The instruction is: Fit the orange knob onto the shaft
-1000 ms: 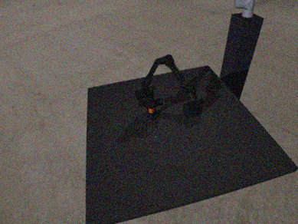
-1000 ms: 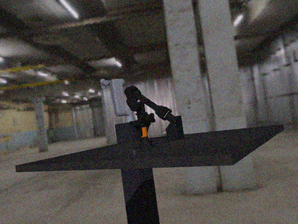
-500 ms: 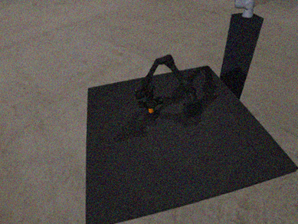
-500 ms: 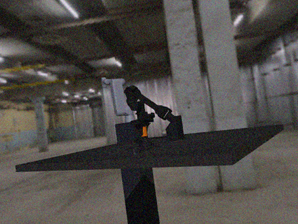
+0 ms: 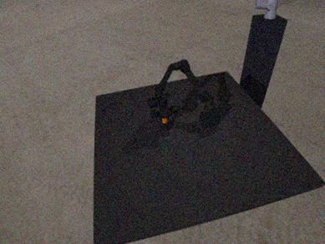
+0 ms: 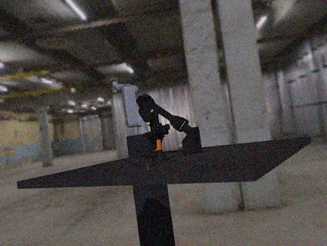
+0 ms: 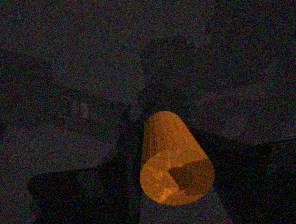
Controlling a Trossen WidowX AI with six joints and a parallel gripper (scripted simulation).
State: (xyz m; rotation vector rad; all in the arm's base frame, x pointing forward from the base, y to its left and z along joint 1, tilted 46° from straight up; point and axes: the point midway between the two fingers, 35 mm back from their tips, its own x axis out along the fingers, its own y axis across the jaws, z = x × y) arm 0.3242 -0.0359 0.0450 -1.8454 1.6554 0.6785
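My gripper tip is 20 mm below the orange knob. Also, from my gripper tip: round dark pedestal (40 mm below).
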